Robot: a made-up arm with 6 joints.
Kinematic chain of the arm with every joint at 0, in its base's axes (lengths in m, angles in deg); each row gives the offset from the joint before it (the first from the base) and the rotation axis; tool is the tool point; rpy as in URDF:
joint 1: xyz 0 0 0.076 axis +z
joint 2: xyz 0 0 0 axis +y
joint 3: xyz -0.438 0 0.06 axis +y
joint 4: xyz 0.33 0 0.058 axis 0.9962 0 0.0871
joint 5: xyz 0 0 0 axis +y
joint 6: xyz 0.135 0 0.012 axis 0.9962 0 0.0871
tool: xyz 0 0 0 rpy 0 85 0
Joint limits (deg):
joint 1: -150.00..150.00
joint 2: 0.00..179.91
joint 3: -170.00..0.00
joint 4: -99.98..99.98
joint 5: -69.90..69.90
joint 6: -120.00..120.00
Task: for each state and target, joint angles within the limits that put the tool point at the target. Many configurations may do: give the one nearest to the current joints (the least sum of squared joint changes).
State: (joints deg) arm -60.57 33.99 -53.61 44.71 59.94 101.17
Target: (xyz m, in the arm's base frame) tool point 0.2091 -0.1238 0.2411
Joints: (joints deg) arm -49.39 70.90 -32.41 45.01 54.70 101.17
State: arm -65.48 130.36 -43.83 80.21 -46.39 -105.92
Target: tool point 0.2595 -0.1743 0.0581
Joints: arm -19.65 104.74 -22.20 83.03 -34.77 -105.92
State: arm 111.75 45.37 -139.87 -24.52 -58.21 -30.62
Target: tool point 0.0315 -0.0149 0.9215
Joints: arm 120.29 68.42 -122.60 9.43 -62.34 -30.62
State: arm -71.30 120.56 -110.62 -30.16 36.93 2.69
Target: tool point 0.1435 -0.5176 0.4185
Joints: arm -69.40 97.66 -89.90 -27.35 50.23 2.69
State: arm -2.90 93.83 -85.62 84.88 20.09 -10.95
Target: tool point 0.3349 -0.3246 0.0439
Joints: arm -46.55 114.16 -45.58 82.94 8.60 -10.95
